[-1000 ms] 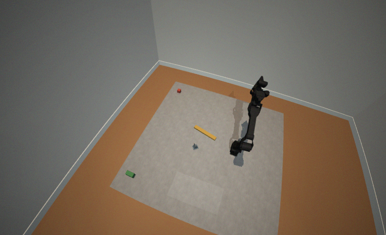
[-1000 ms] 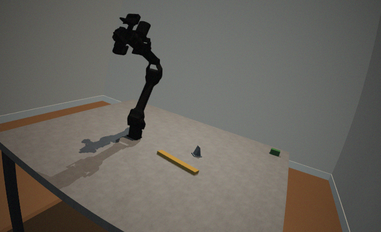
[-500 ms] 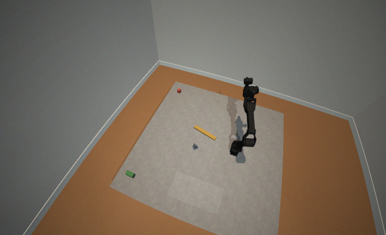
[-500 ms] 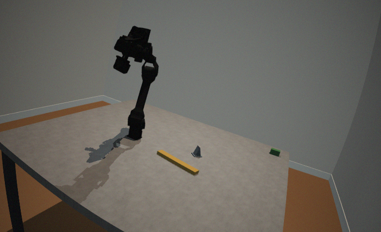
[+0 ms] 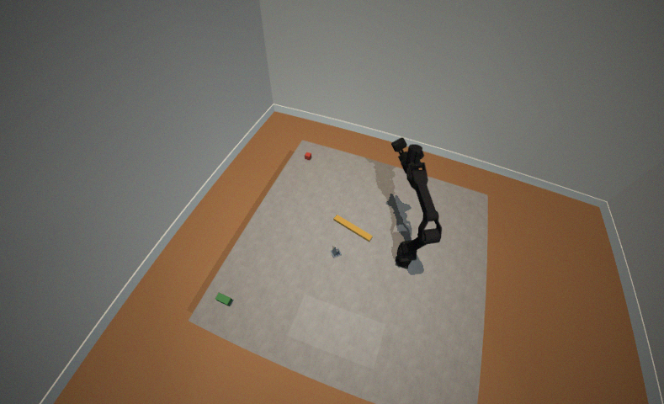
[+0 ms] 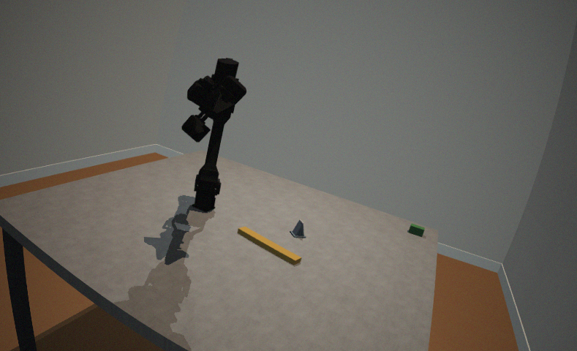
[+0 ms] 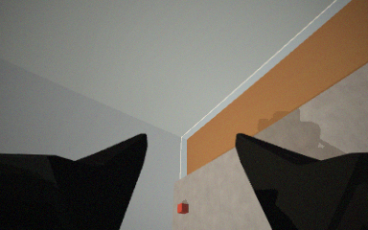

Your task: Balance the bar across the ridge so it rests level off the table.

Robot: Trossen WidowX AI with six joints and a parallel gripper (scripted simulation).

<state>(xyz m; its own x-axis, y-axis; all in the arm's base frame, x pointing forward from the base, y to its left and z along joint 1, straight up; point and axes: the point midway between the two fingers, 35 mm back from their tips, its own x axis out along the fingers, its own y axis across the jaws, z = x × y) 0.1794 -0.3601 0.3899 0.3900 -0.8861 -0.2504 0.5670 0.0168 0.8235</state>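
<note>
Now: gripper tip 370 mm above the yellow bar, 300 mm to the right of it and 110 mm short of it. Also, from my gripper tip: green block 890 mm to the left, 550 mm ahead, 360 mm below; then small red cube 550 mm ahead, 360 mm below, 110 mm to the right.
</note>
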